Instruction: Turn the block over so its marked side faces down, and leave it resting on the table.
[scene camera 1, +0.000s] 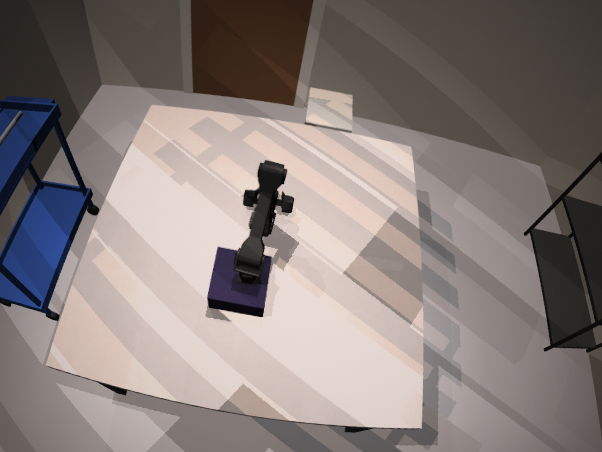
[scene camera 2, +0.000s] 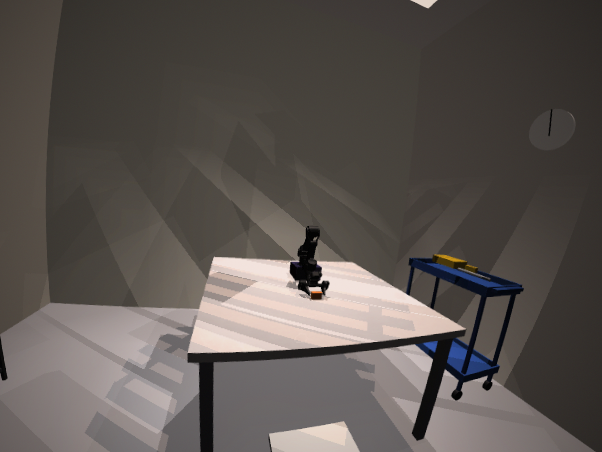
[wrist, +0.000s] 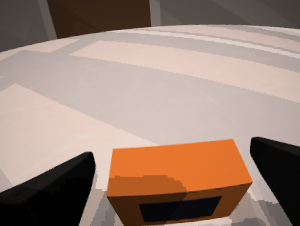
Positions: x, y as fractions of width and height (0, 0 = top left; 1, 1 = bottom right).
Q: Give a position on an orange block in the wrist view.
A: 0.67, 0.78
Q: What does the gripper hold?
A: Nothing.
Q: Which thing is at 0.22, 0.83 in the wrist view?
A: The gripper.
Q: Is the gripper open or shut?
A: Open.
